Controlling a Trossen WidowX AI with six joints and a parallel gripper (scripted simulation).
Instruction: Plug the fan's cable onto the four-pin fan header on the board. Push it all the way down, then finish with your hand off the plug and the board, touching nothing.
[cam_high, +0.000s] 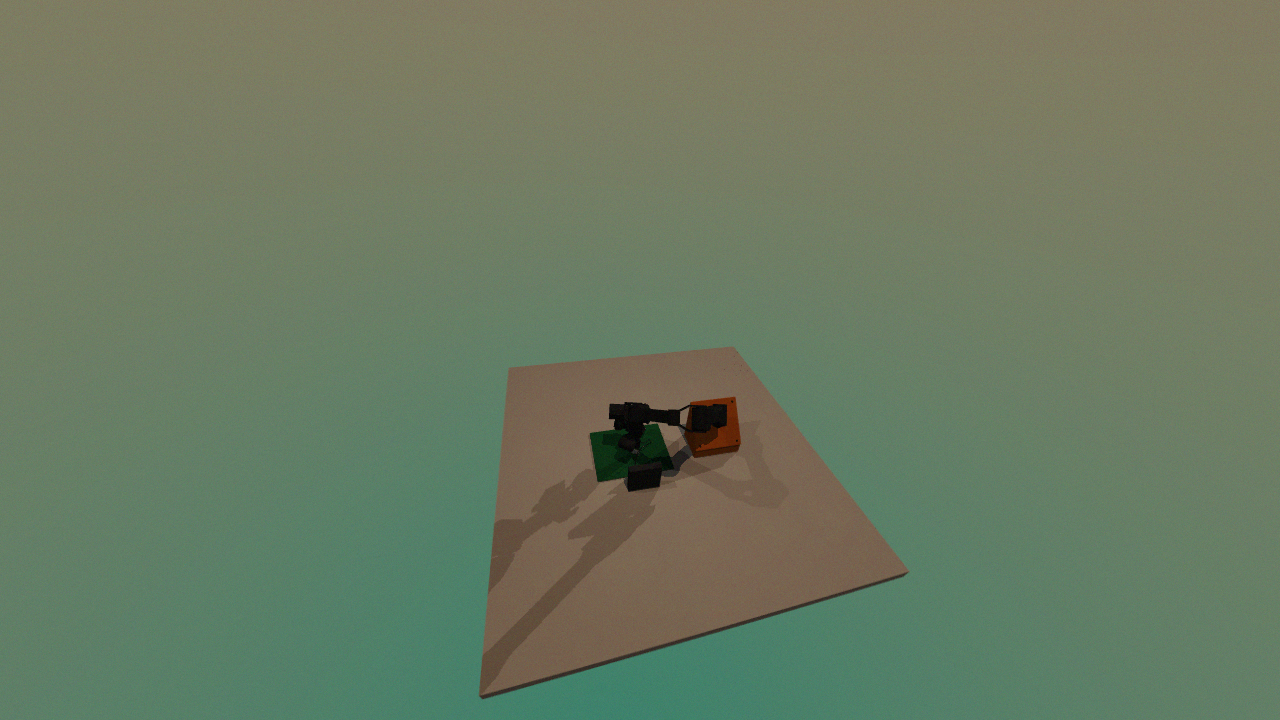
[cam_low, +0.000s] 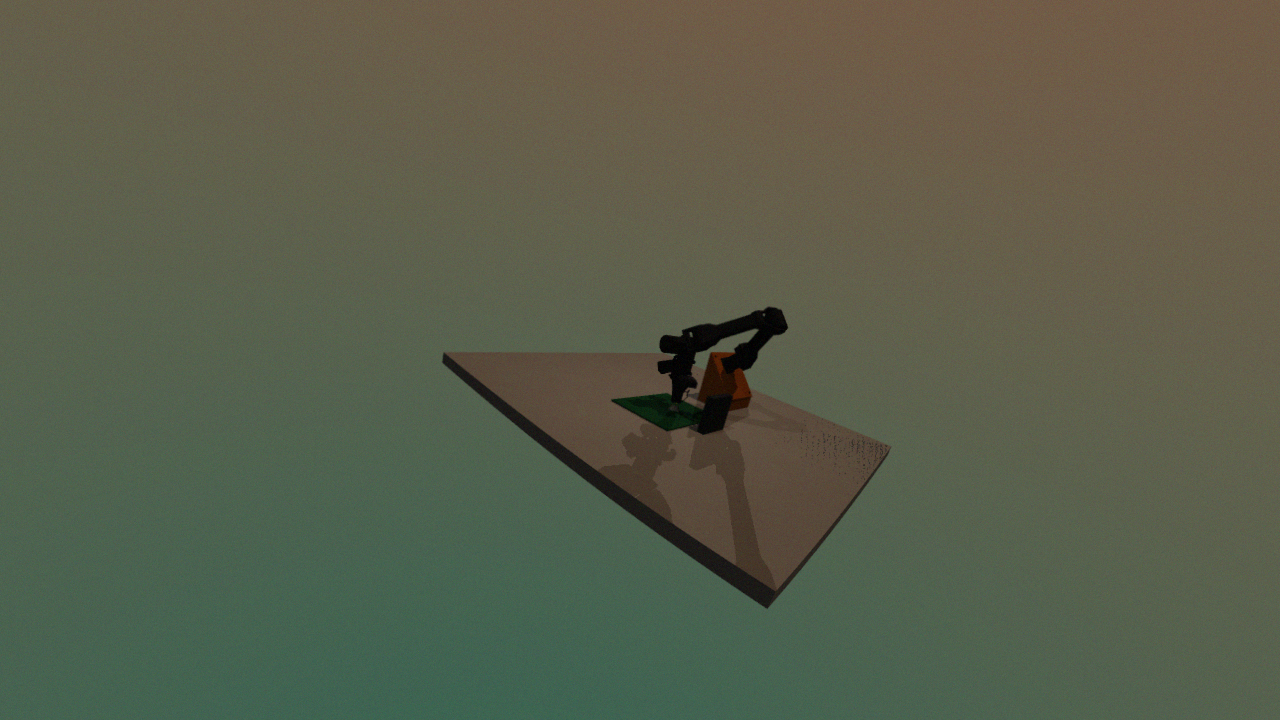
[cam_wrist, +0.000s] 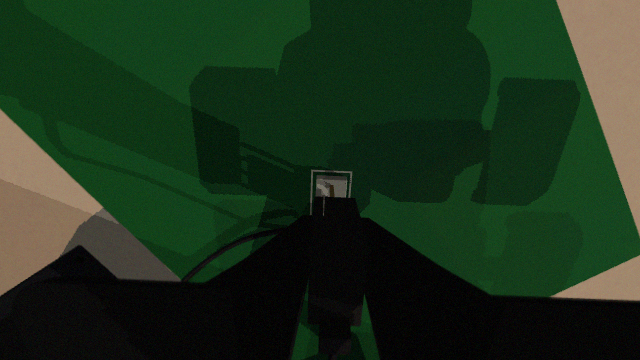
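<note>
The black fan plug lies 10 mm behind my gripper tip and 10 mm above it. Round my gripper tip: green board 10 mm ahead, 10 mm to the right, 60 mm below; then black fan 10 mm ahead, 160 mm to the left, 10 mm above; then white four-pin fan header 10 mm behind, 10 mm to the left, 40 mm below.
</note>
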